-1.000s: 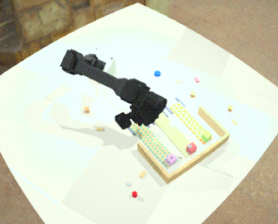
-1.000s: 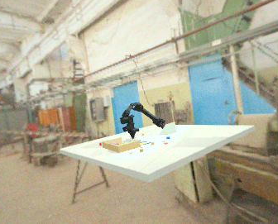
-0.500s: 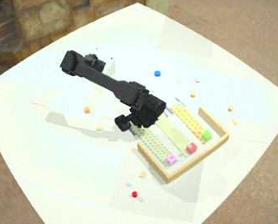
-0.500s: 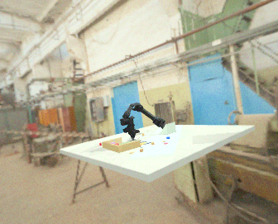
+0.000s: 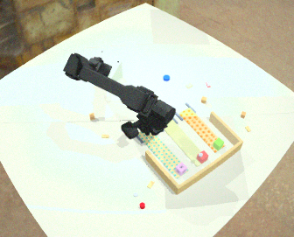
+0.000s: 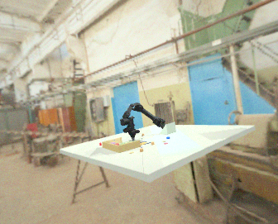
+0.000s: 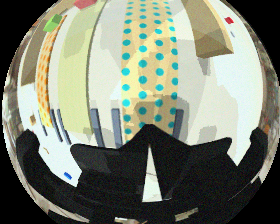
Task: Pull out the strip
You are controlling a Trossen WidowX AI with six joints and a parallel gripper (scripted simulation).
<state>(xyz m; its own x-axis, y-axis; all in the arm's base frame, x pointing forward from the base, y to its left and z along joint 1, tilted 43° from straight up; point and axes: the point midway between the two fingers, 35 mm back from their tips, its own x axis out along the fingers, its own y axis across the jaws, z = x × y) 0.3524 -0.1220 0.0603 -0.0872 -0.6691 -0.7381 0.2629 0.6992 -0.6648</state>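
Now: gripper tip 90 mm short of the teal-dotted strip and 30 mm to the left of it. The rest, counted from my gripper tip: blue disc (300 mm to the left, 130 mm behind); labelled cube (200 mm ahead, 50 mm to the right, 10 mm above); red disc (250 mm to the right, 190 mm ahead, 10 mm above).
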